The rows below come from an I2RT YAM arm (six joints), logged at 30 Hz.
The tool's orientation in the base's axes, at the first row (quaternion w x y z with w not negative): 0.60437 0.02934 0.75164 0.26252
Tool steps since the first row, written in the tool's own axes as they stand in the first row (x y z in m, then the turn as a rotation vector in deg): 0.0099 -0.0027 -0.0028 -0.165 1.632 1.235; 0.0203 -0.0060 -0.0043 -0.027 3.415 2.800; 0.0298 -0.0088 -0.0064 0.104 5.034 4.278; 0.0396 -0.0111 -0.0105 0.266 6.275 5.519; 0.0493 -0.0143 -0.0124 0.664 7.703 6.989; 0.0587 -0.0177 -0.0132 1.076 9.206 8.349; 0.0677 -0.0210 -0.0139 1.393 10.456 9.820; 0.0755 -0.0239 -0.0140 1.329 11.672 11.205; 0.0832 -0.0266 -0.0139 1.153 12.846 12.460
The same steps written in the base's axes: -0.0045 0.0002 -0.0096 0.739 1.788 0.687; -0.0078 0.0006 -0.0201 1.661 3.934 1.124; -0.0115 0.0009 -0.0296 2.549 5.906 1.509; -0.0173 0.0010 -0.0388 3.314 7.478 1.735; -0.0208 0.0011 -0.0485 4.175 9.378 1.800; -0.0231 0.0012 -0.0583 4.911 11.309 1.899; -0.0252 0.0014 -0.0677 5.843 13.027 1.960; -0.0266 0.0017 -0.0759 6.808 14.548 2.358; -0.0279 0.0022 -0.0839 7.694 15.945 2.855
